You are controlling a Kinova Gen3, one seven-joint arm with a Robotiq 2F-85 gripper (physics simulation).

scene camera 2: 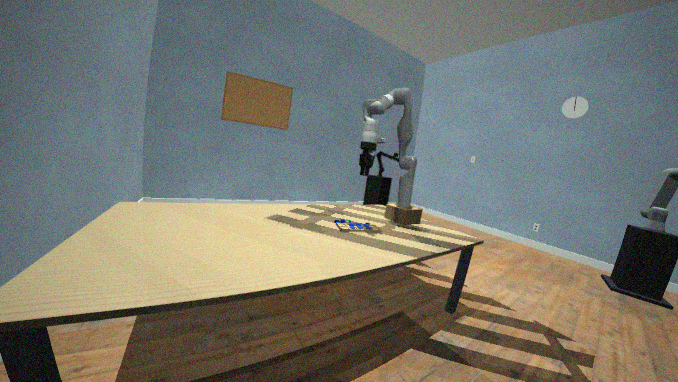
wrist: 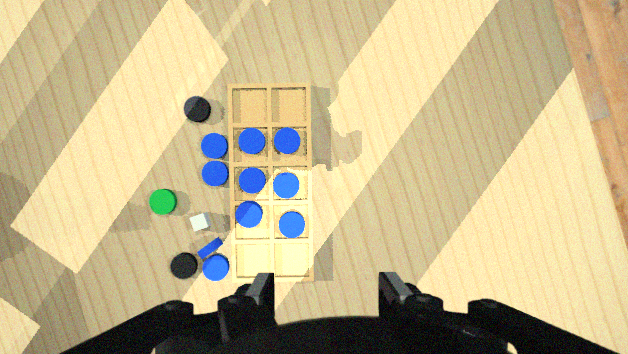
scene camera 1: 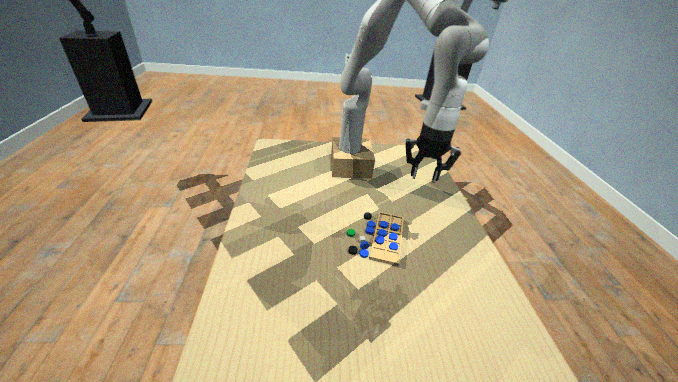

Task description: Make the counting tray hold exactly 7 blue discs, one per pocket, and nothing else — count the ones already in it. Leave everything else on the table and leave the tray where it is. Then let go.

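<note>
The wooden counting tray has two columns of pockets. In the wrist view each of its three middle rows holds two blue discs, one per pocket: upper, middle, lower. Both end rows are empty. Left of the tray lie loose blue discs and a narrow blue piece, perhaps a disc on edge. My gripper is open and empty, high above the table and clear of the tray.
Two black discs, a green disc and a small white cube lie left of the tray on the table. The arm's wooden base block stands behind them. Striped shadows cross the table.
</note>
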